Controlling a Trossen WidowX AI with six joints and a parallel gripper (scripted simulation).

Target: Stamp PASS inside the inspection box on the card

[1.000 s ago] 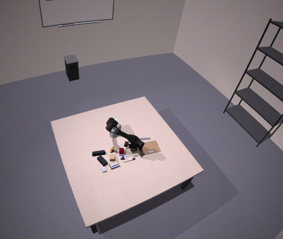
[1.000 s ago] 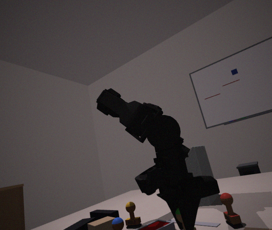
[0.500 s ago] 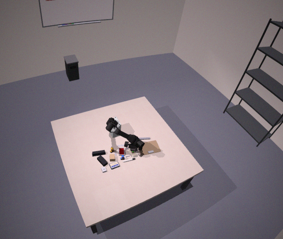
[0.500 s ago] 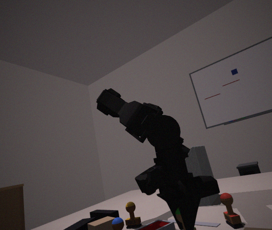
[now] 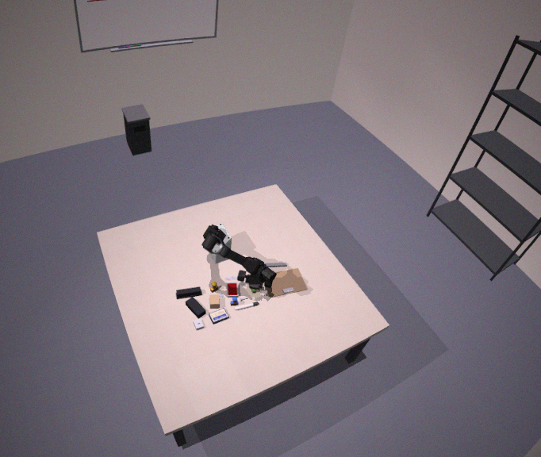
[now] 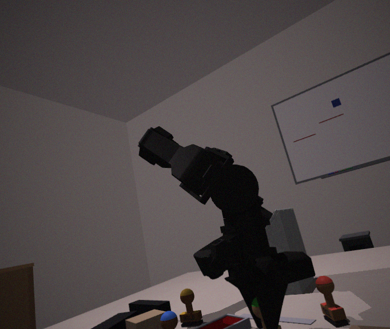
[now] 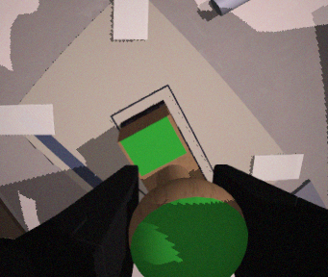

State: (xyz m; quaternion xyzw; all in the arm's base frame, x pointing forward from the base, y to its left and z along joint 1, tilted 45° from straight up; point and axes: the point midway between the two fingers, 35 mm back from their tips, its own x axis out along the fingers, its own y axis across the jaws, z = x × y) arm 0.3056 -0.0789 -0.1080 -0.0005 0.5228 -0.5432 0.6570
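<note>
Right now the cream card is 30 mm below my gripper tip and 10 mm ahead of it. From my gripper tip the other things lie so: red ink pad 100 mm to the right, 60 mm behind, 20 mm below; red-knobbed stamp 80 mm to the left, 80 mm behind; marker 80 mm ahead, 70 mm to the right, 10 mm below.
</note>
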